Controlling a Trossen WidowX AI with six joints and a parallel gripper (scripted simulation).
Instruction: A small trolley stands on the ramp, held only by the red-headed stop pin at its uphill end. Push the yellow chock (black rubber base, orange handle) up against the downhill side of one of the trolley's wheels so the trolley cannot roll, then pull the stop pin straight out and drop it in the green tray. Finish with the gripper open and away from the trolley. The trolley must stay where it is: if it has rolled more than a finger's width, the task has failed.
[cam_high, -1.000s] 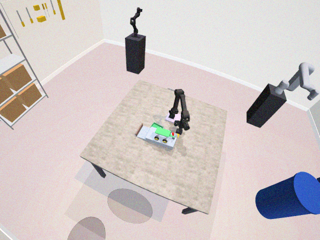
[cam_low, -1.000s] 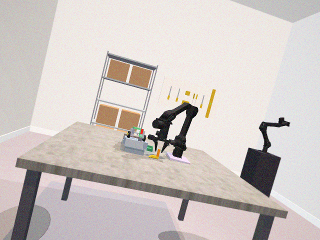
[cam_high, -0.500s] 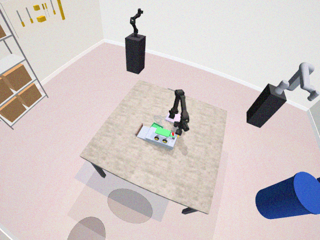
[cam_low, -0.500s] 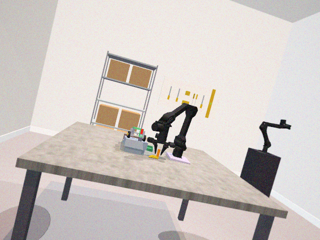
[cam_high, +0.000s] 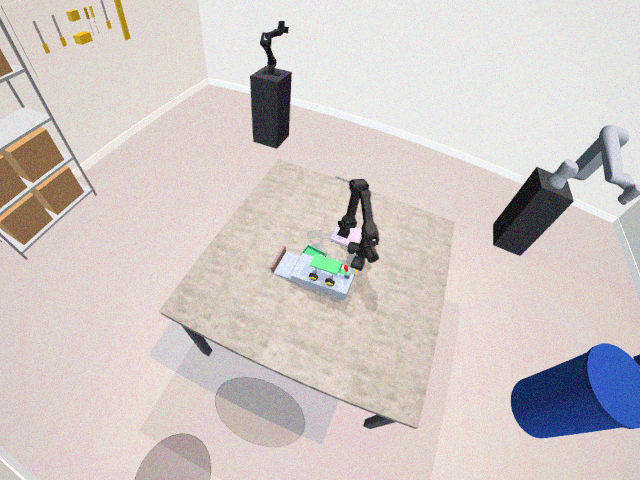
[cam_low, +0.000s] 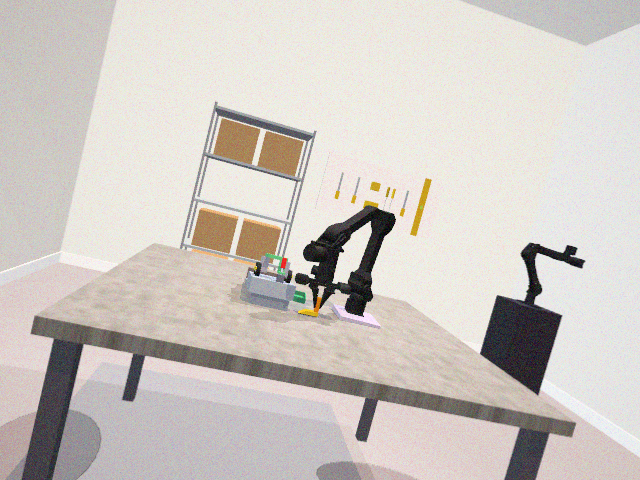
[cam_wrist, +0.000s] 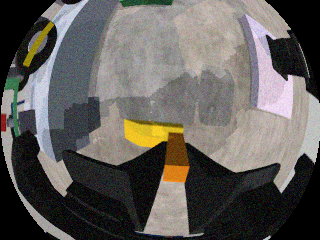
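My gripper tip is now 4 cm short of the green tray, 24 cm to the left of it and 4 cm above it. Also, from my gripper tip: red-headed stop pin: 14 cm ahead, 4 cm to the right, 10 cm above; trolley: 16 cm ahead, 13 cm to the right, 8 cm above; yellow chock: 2 cm ahead, 1 cm below.
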